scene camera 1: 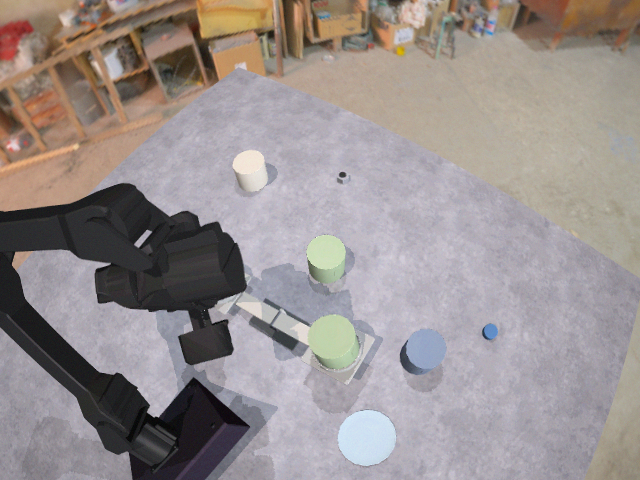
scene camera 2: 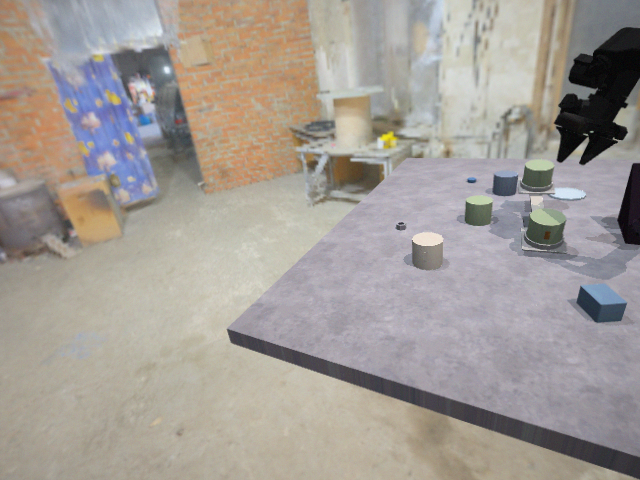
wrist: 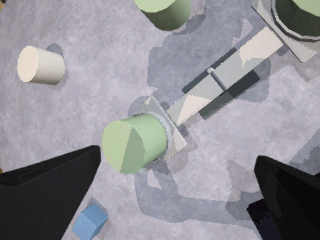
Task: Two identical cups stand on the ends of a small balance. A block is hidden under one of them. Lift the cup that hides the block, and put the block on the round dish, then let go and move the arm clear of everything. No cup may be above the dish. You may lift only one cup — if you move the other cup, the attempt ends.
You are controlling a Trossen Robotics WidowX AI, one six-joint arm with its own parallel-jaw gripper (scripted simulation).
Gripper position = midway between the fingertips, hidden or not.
My gripper (scene camera 2: 570, 163) is open and holds nothing. Also in view: a cream cylinder (scene camera 1: 249, 166), a blue-grey cylinder (scene camera 1: 423, 351) and a balance (scene camera 1: 279, 319).
The cream cylinder shows as well in scene camera 2 (scene camera 2: 427, 248) and in the wrist view (wrist: 35, 65). My gripper also shows in scene camera 1 (scene camera 1: 216, 291) and in the wrist view (wrist: 177, 158). The wrist view misses the blue-grey cylinder: it is out of frame.
